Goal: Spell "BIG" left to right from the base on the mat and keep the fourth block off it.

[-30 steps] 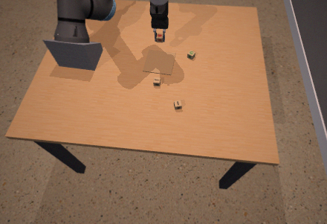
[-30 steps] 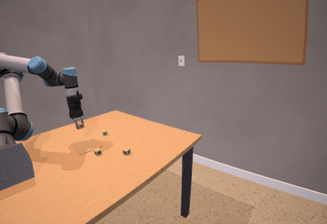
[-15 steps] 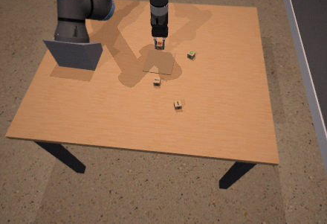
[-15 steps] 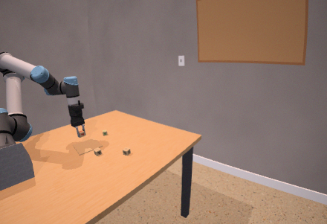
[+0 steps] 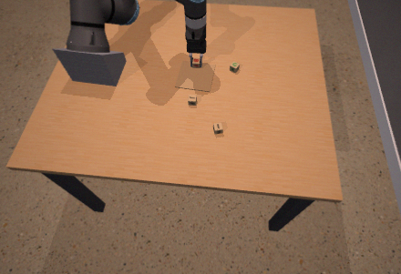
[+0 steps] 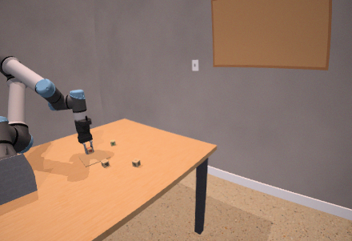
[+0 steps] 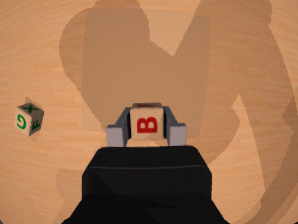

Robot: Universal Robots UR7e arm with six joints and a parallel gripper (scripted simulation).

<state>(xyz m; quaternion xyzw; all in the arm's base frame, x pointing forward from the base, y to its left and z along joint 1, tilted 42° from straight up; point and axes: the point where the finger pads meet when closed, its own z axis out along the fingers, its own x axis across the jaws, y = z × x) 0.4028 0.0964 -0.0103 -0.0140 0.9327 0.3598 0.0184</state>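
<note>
The B block lies right at my hand. The rest, counted from my hand: tan mat (5 cm to the right, 3 cm below).
</note>
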